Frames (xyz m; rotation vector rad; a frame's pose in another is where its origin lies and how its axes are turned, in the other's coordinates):
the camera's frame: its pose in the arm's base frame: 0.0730 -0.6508 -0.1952 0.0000 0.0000 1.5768
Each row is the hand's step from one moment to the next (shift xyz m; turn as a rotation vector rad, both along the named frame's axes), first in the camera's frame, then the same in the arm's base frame.
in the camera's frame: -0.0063 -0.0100 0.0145 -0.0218 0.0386 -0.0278
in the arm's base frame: 0.0100 -0.0062 0.0145 -0.0385 -0.0220 -0.0278
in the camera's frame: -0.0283 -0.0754 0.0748 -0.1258 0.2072 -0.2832
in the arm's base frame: 0.0756 -0.0278 0.0748 -0.2064 -0.1270 -0.2832
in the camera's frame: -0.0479 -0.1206 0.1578 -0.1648 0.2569 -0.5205
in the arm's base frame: 0.1209 -0.0472 0.1578 -0.2559 -0.1663 -0.5205
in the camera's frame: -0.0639 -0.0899 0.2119 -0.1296 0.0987 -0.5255
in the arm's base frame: 0.0903 -0.0634 0.2119 -0.0979 -0.1302 -0.5255
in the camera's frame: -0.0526 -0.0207 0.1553 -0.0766 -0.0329 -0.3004
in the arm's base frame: 0.0210 -0.0525 0.1553 0.0334 -0.0764 -0.3004
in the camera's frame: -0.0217 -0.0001 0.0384 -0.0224 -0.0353 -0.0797
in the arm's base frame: 0.0002 -0.0217 0.0384 0.0354 -0.0222 -0.0797
